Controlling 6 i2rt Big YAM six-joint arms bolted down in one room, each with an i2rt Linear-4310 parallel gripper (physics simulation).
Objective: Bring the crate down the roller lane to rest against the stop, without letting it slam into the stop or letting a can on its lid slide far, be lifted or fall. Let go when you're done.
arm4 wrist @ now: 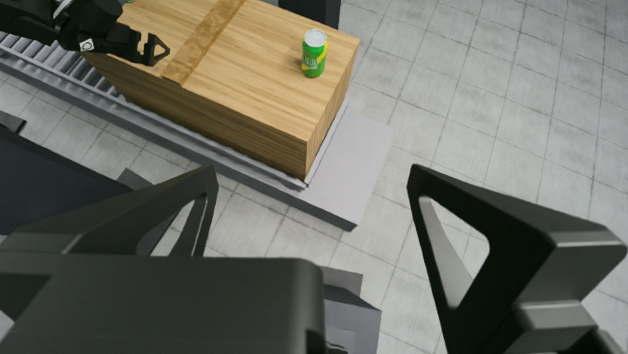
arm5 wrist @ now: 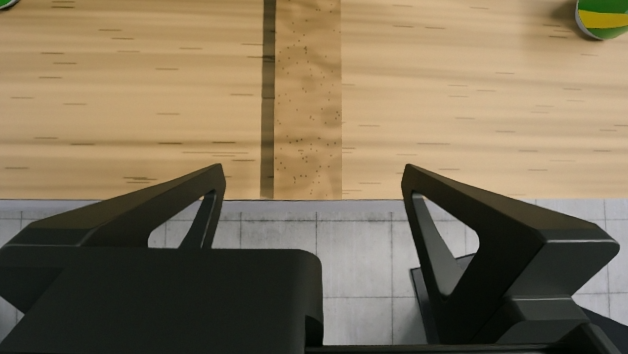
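Observation:
The wooden crate (arm4 wrist: pixel 250 65) (arm5 wrist: pixel 450 125) stands upright on the roller lane (arm4 wrist: pixel 160 129), its end face close to a thin grey ledge across the lane; I cannot tell if they touch. A green and yellow can (arm4 wrist: pixel 314 54) (arm5 wrist: pixel 604 20) stands upright on the lid near that end. Part of another green can (arm4 wrist: pixel 129 1) (arm5 wrist: pixel 7 3) shows at the picture edge. My arm4 gripper (arm4 wrist: pixel 312 172) is open and empty, apart from the crate. My arm5 gripper (arm5 wrist: pixel 313 170) is open at the lid's long edge, with the batten (arm4 wrist: pixel 205 42) (arm5 wrist: pixel 308 100) in line between its fingertips.
Another black arm (arm4 wrist: pixel 100 30) reaches over the lid's near edge, left of the batten, in the arm4 wrist view. A flat grey plate (arm4 wrist: pixel 352 150) extends past the crate's end. A dark surface (arm4 wrist: pixel 45 185) lies at the left, and a grey block (arm4 wrist: pixel 352 320) below.

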